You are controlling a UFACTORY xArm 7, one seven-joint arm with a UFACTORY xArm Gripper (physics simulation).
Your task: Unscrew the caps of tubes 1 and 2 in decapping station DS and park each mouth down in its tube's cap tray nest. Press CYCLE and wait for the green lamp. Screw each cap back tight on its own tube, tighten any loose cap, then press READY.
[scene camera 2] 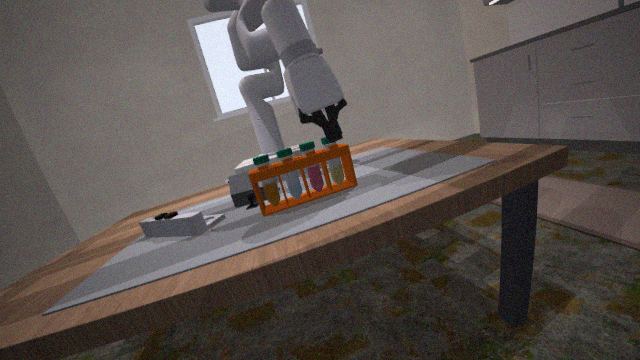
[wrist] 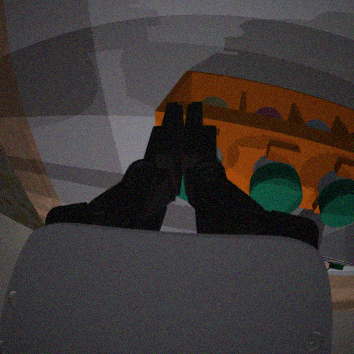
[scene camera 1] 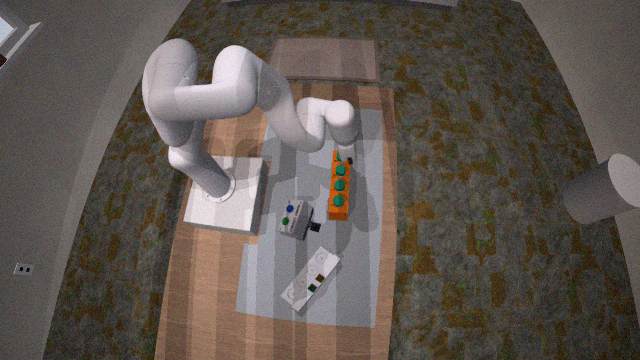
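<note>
Through scene camera 2 I can see my gripper [scene camera 2: 336,140]. The wrist view shows me the gripper as well [wrist: 186,123], and in that view there is also a grey mat [wrist: 89,84].
</note>
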